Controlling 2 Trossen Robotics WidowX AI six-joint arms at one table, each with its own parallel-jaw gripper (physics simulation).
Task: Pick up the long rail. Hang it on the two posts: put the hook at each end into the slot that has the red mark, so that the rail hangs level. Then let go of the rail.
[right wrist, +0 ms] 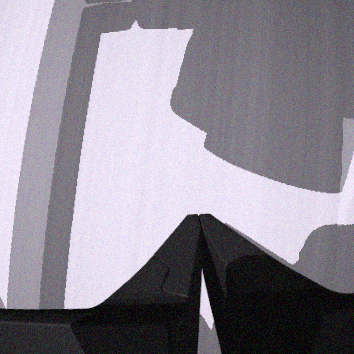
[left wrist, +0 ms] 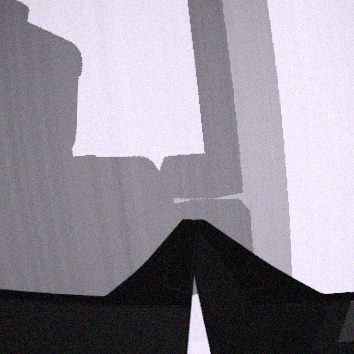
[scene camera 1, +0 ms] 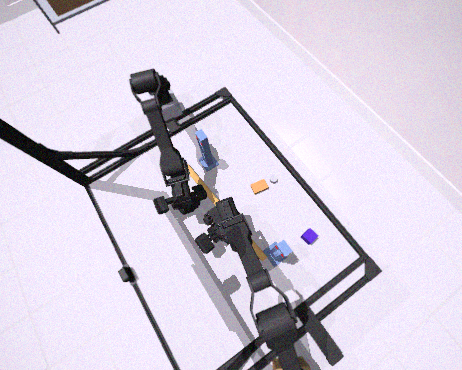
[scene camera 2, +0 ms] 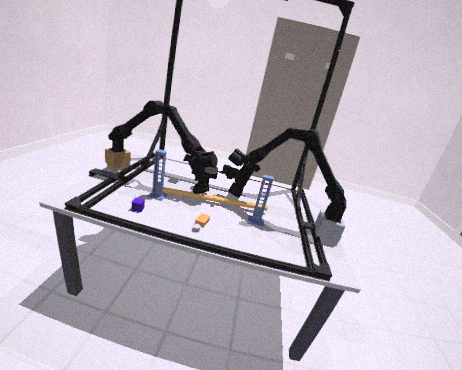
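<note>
The long orange rail looks to lie low near the table, behind the two posts in scene camera 2; its middle is partly hidden by the arms in scene camera 1. One blue slotted post stands at the right in scene camera 2, the other blue post at the left. Small red marks show high on both. My left gripper is shut and empty, pointing down behind the rail. My right gripper is also shut and empty, beside it behind the rail.
A purple cube, a flat orange block and a small white piece lie in front of the posts in scene camera 2. A black frame borders the table. The two arms stand close together.
</note>
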